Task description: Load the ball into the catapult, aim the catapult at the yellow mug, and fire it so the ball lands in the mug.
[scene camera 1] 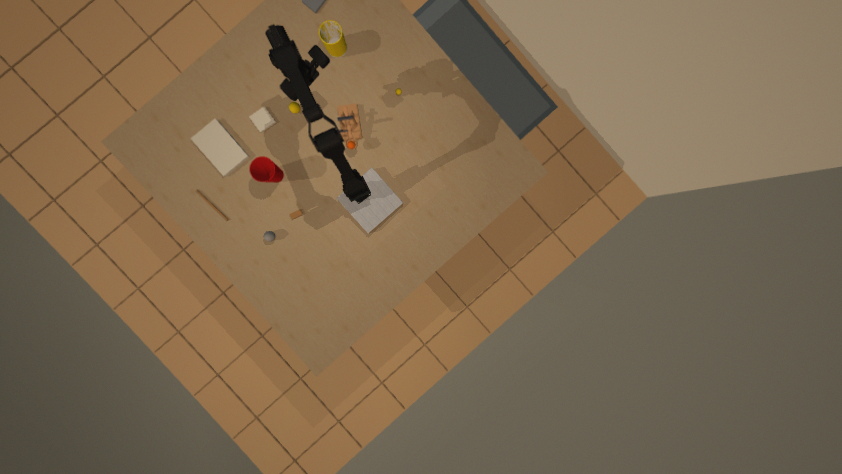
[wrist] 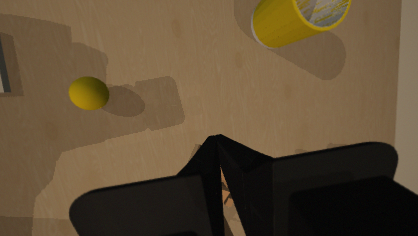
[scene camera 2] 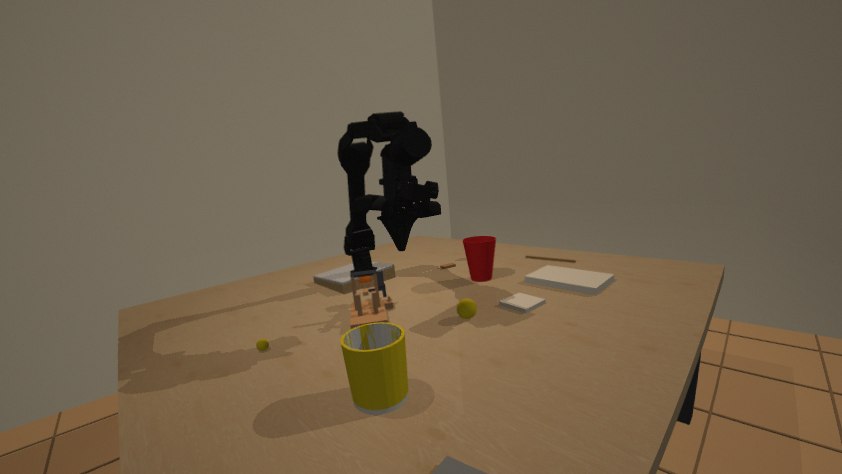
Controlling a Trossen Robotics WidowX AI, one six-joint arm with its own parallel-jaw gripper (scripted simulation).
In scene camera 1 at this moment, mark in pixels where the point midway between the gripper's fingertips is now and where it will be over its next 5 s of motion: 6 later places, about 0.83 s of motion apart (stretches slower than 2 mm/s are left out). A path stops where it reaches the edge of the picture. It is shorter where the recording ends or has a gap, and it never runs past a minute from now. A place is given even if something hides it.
My gripper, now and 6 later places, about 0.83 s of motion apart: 313, 79; 325, 125; 335, 139; 336, 141; 339, 144; 323, 139; 310, 112
